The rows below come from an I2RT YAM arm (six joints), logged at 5 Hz.
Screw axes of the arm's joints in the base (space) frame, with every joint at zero. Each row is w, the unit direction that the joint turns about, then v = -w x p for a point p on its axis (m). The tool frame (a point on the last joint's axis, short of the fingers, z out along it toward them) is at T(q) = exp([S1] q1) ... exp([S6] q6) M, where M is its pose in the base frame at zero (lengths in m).
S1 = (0, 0, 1, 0, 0, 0)
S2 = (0, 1, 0, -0.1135, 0, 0.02)
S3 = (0, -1, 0, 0.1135, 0, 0.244)
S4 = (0, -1, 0, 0.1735, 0, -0.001)
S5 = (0, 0, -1, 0, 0.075, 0)
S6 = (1, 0, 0, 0, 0.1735, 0)
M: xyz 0.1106 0 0.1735 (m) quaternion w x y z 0.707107 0 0.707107 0
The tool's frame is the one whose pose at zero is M.
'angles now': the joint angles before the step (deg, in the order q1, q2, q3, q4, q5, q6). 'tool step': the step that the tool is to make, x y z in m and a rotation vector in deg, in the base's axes. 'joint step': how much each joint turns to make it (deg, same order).
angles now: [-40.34 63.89 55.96 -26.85 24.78 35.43]
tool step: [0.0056 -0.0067 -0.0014 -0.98 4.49 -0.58]
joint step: [-0.01 2.48 1.49 -0.50 2.59 -2.94]
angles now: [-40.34 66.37 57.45 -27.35 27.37 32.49]
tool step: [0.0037 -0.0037 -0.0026 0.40 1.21 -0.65]
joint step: [0.00 1.51 0.67 -0.34 0.81 0.01]
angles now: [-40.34 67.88 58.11 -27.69 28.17 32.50]
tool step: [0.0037 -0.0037 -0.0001 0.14 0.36 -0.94]
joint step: [0.01 1.40 1.01 -0.24 0.82 0.55]
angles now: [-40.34 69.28 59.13 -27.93 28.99 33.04]
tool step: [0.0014 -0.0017 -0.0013 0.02 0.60 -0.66]
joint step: [0.00 0.66 0.27 -0.14 0.75 0.14]
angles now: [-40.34 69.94 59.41 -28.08 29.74 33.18]
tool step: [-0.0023 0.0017 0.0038 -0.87 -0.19 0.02]
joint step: [-0.01 -0.84 0.00 0.12 0.31 -0.51]
